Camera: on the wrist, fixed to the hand. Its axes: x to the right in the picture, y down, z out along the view.
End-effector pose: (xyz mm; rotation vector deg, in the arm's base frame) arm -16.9 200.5 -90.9 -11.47 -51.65 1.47
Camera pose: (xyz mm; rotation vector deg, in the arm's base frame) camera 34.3 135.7 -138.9 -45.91 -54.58 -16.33
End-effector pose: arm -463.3 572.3 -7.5 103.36 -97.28 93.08
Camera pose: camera -464.0 654.9 40.4 87.85 -110.23 48.61
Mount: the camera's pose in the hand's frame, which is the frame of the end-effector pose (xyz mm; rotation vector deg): -12.3 -51.6 -79.4 -37.40 -3.65 -1.09
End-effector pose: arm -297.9 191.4 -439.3 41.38 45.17 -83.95
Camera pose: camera -350.7 264.0 -471.8 9.78 65.59 -65.14
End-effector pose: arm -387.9 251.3 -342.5 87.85 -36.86 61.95
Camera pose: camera -372.7 338.5 -378.4 57.46 -52.45 40.45
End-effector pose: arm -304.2 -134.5 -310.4 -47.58 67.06 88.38
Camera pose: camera -254.6 -211.6 -337.1 -68.41 34.31 111.70
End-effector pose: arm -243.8 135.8 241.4 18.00 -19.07 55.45
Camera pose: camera -196.2 131.3 158.8 -14.20 -38.88 44.83
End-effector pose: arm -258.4 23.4 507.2 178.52 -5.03 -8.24
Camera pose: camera -260.4 77.1 586.1 141.04 -0.43 -12.59
